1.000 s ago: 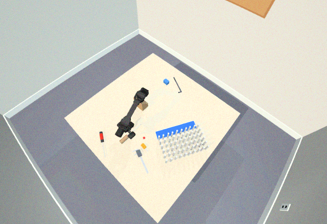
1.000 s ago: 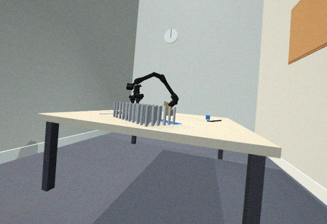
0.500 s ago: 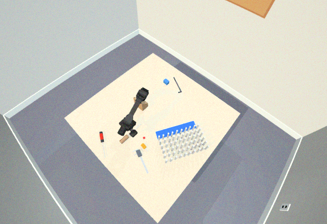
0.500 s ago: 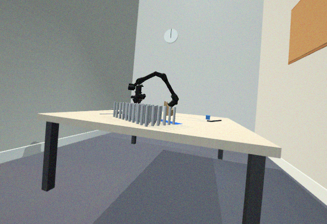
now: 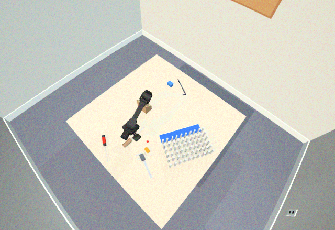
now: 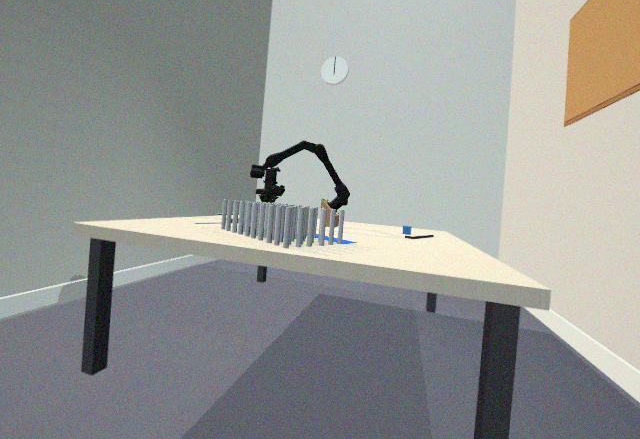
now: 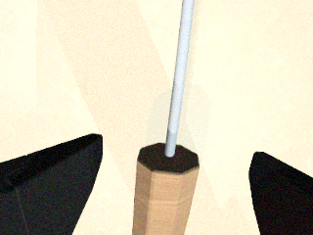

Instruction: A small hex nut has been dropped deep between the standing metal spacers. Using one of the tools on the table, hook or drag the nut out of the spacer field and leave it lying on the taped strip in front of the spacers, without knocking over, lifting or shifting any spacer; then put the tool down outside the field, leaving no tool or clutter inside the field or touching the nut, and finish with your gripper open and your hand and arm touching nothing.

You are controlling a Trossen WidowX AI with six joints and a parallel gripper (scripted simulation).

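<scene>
Right now my gripper tip is 3 cm to the right of the wooden-handled pick and 5 cm above it. Also, from my gripper tip: orange piece: 19 cm ahead, 1 cm to the left, 5 cm below; red piece: 12 cm ahead, 7 cm to the left, 6 cm below; blue taped strip: 28 cm ahead, 34 cm to the left, 7 cm below.
</scene>
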